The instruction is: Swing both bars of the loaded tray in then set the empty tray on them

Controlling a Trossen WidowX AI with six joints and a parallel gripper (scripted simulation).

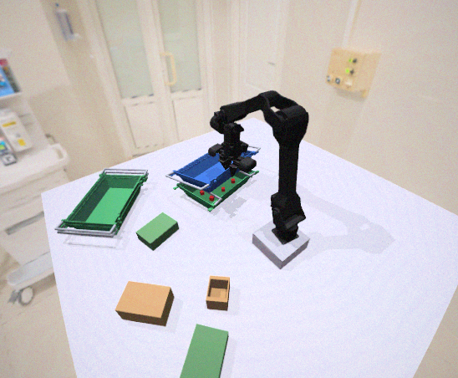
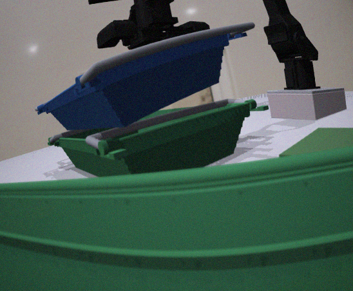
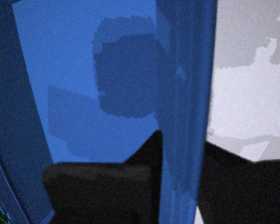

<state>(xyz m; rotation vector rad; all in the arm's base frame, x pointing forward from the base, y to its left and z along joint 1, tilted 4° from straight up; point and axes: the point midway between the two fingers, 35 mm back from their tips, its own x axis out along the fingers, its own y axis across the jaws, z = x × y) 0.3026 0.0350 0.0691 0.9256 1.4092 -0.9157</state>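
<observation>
My gripper tip is 80 mm short of the blue tray, 30 mm to the right of it and 20 mm below it. From my gripper tip the other things lie so: open box 360 mm behind, 230 mm to the left, 90 mm below.
</observation>
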